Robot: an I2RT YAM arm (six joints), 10 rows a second.
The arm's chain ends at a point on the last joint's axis. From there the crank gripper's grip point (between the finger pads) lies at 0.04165 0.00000 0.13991 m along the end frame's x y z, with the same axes.
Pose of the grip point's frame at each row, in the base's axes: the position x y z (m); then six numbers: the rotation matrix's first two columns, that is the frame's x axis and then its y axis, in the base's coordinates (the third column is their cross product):
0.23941, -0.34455, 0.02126, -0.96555, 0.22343, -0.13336, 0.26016, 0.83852, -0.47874
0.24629, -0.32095, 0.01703, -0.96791, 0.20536, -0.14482, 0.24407, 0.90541, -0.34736
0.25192, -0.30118, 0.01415, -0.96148, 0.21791, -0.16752, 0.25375, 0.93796, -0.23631
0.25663, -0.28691, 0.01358, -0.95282, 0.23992, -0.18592, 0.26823, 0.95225, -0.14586
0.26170, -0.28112, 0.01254, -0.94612, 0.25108, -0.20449, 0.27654, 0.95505, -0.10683
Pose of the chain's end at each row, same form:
0.27895, -0.28433, 0.14822, -0.96555, 0.22343, -0.13336, 0.26016, 0.83852, -0.47874
0.27824, -0.27752, 0.15269, -0.96791, 0.20536, -0.14482, 0.24407, 0.90541, -0.34736
0.27719, -0.27252, 0.15504, -0.96148, 0.21791, -0.16752, 0.25375, 0.93796, -0.23631
0.27644, -0.27048, 0.15727, -0.95282, 0.23992, -0.18592, 0.26823, 0.95225, -0.14586
0.27753, -0.26952, 0.15719, -0.94612, 0.25108, -0.20449, 0.27654, 0.95505, -0.10683

